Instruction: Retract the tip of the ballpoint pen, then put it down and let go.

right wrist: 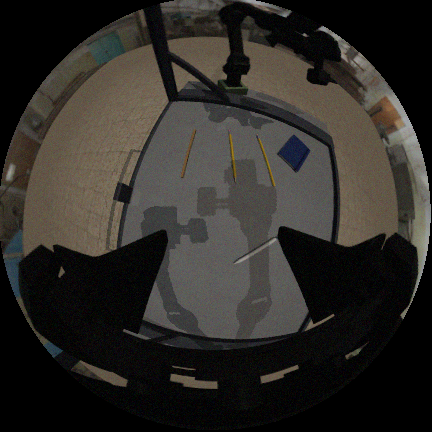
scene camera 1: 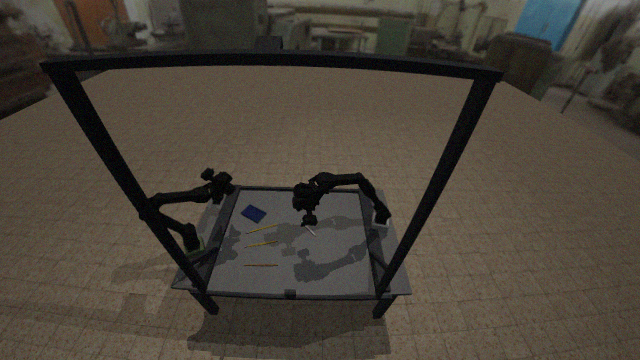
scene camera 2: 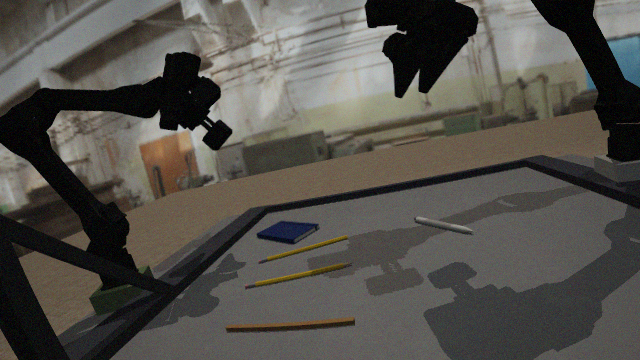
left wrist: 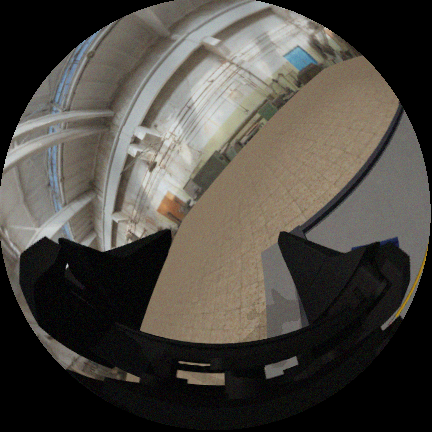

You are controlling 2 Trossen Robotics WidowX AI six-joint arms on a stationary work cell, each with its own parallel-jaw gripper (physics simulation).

left gripper: open, holds nothing
right gripper: open, holds nothing
an orange pencil (scene camera 2: pixel 347 321): on the table
a blue notebook (scene camera 2: pixel 289 232): on the table
